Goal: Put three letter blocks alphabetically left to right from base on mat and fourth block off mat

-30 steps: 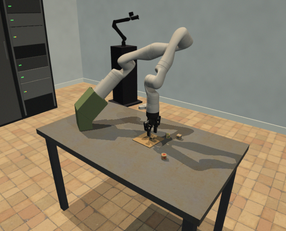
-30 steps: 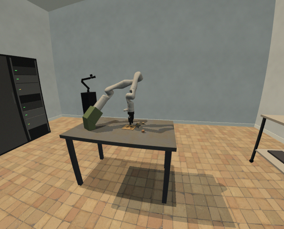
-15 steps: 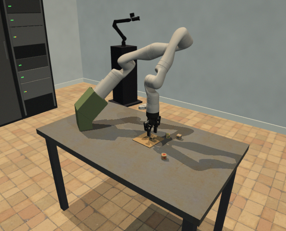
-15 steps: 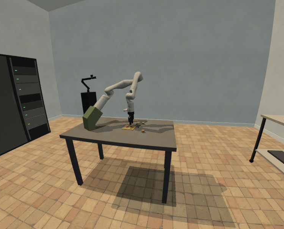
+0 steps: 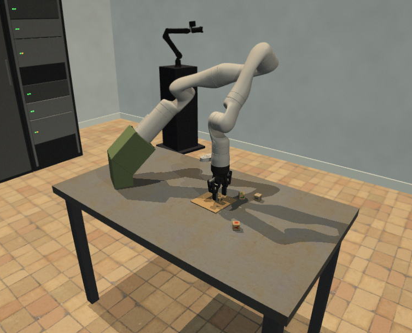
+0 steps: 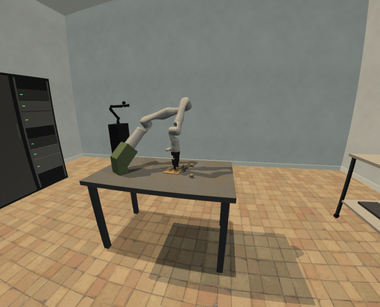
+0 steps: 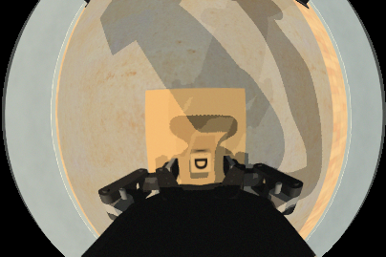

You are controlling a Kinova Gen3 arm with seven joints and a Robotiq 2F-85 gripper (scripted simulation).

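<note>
Right now the tan mat is 4 cm below my hand, 3 cm behind it and 1 cm to the right of it.
</note>
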